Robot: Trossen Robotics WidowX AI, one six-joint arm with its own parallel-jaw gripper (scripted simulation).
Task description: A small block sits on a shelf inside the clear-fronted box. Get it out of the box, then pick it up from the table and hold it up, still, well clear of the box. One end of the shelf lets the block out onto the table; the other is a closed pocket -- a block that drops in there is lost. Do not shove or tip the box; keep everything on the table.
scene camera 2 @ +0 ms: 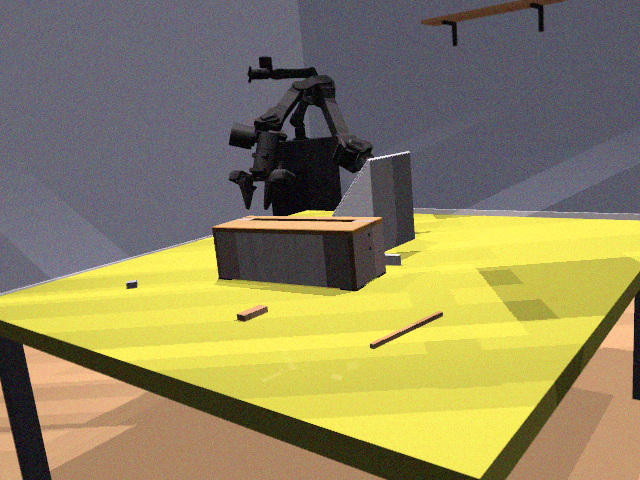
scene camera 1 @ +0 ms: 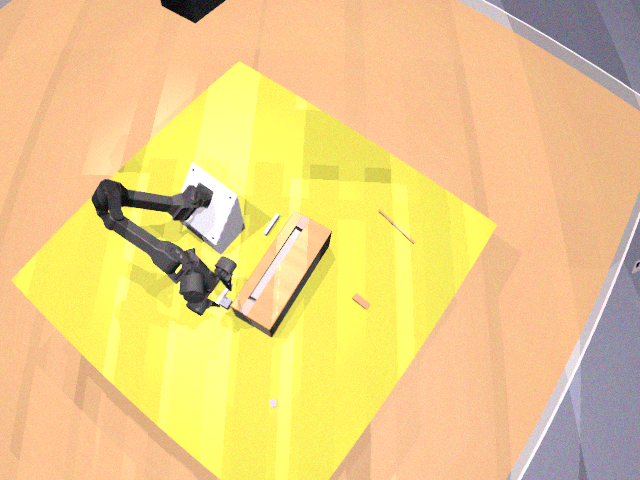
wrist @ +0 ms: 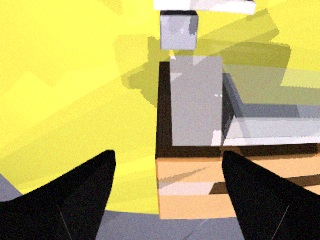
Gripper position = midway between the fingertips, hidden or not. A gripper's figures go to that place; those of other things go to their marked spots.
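Scene:
My gripper (scene camera 2: 256, 209): 152 cm from the lens. Box (scene camera 2: 336, 252): 120 cm from the lens.

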